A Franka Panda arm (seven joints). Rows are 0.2 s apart.
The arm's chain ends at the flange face. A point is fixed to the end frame.
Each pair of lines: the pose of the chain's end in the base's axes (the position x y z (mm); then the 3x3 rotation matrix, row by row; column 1 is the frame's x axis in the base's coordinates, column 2 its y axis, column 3 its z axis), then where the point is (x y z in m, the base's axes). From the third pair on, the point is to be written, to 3 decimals.
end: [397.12 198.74 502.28], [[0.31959 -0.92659 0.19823], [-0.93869 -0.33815 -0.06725], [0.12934 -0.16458 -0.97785]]
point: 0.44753 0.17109 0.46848
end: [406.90 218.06 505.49], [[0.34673 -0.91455 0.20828], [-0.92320 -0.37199 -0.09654], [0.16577 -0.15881 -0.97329]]
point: 0.45841 0.19075 0.47309
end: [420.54 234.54 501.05], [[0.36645 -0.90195 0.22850], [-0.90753 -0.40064 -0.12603], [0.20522 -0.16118 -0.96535]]
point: 0.473 0.207 0.471
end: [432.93 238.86 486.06], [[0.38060 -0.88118 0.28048], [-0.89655 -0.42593 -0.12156], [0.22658 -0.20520 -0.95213]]
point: 0.488 0.213 0.458
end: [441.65 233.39 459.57], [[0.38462 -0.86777 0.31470], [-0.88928 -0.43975 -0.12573], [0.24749 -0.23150 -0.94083]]
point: 0.498 0.208 0.434
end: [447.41 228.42 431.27], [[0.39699 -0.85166 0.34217], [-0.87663 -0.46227 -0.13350], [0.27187 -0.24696 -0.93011]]
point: 0.505 0.204 0.408
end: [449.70 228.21 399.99], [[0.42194 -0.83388 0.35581], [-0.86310 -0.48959 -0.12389], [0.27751 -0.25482 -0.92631]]
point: 0.508 0.206 0.377
